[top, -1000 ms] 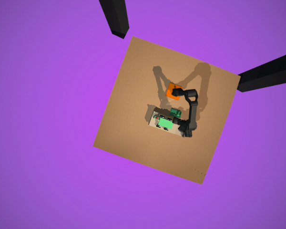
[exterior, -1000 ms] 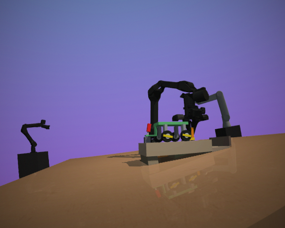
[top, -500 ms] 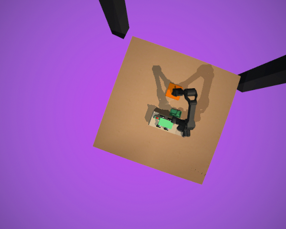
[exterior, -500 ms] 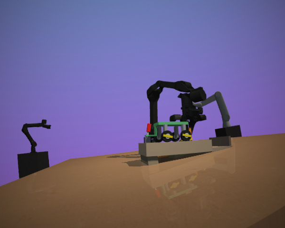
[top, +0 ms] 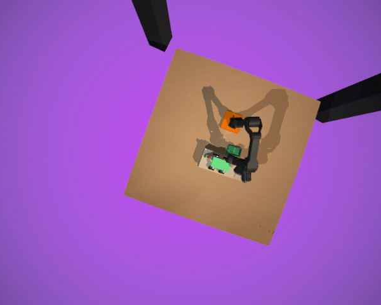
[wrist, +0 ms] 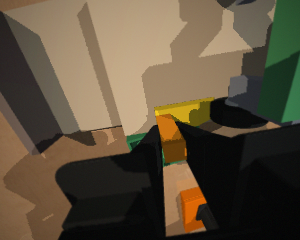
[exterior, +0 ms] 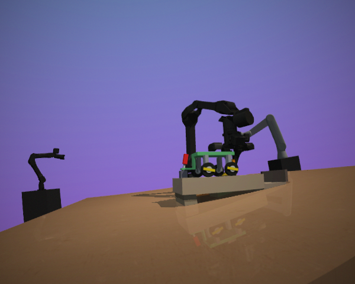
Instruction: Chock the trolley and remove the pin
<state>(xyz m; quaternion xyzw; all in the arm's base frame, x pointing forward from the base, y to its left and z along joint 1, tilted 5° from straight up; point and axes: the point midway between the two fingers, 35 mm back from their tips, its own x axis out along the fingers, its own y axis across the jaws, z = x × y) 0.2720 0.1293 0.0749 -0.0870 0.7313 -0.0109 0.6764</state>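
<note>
Now: the yellow chock 20 mm to the right of my gripper tip and 10 mm below it. The rest, counted from my gripper tip: red-headed stop pin (60 mm ahead, 200 mm to the right, 40 mm above); trolley (70 mm ahead, 100 mm to the right, 20 mm above); dark end block (40 mm ahead, 150 mm to the left, 60 mm below).
</note>
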